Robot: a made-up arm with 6 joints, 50 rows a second.
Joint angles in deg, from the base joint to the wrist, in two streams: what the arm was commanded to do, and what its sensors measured. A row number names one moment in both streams.
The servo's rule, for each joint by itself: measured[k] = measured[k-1] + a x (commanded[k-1-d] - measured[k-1]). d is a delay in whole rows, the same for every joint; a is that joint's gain. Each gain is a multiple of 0.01, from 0.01 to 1. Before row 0 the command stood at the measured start. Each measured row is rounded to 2 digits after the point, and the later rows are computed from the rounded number. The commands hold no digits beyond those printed.
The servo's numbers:
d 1
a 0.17 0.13 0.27 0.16 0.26 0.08
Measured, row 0:
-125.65 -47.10 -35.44 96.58 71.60 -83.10
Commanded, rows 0 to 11:
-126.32 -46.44 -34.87 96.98 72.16 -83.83
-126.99 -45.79 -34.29 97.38 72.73 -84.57
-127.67 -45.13 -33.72 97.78 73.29 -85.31
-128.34 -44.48 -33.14 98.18 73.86 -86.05
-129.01 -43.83 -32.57 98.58 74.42 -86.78
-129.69 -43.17 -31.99 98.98 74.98 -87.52
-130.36 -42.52 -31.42 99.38 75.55 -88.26
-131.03 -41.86 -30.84 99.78 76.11 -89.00
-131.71 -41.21 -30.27 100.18 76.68 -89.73
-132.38 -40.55 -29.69 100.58 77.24 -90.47
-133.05 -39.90 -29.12 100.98 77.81 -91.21
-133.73 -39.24 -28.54 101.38 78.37 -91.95
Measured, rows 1 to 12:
-125.65 -47.10 -35.44 96.58 71.60 -83.10
-125.76 -47.01 -35.29 96.64 71.75 -83.16
-125.97 -46.85 -35.02 96.76 72.00 -83.27
-126.26 -46.63 -34.67 96.92 72.34 -83.43
-126.61 -46.35 -34.26 97.12 72.74 -83.64
-127.02 -46.02 -33.80 97.35 73.18 -83.89
-127.47 -45.65 -33.31 97.61 73.65 -84.18
-127.96 -45.24 -32.80 97.89 74.14 -84.51
-128.48 -44.80 -32.27 98.19 74.65 -84.87
-129.03 -44.33 -31.73 98.51 75.18 -85.26
-129.60 -43.84 -31.18 98.84 75.72 -85.68
-130.19 -43.33 -30.62 99.18 76.26 -86.12

